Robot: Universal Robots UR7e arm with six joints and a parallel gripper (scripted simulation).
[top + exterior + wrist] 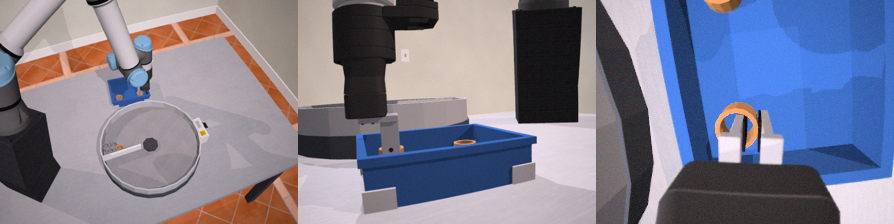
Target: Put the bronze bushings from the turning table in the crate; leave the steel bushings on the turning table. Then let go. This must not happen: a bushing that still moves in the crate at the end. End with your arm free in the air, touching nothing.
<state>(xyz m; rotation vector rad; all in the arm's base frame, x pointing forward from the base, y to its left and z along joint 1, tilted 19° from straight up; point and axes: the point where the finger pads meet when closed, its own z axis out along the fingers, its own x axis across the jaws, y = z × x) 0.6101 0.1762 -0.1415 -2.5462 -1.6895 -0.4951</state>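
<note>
My hand is 5 cm past the blue crate, 3 cm to the right of it and 1 cm above it. The rest, counted from my hand: turning table: 30 cm to the right, 9 cm behind, 2 cm above.
</note>
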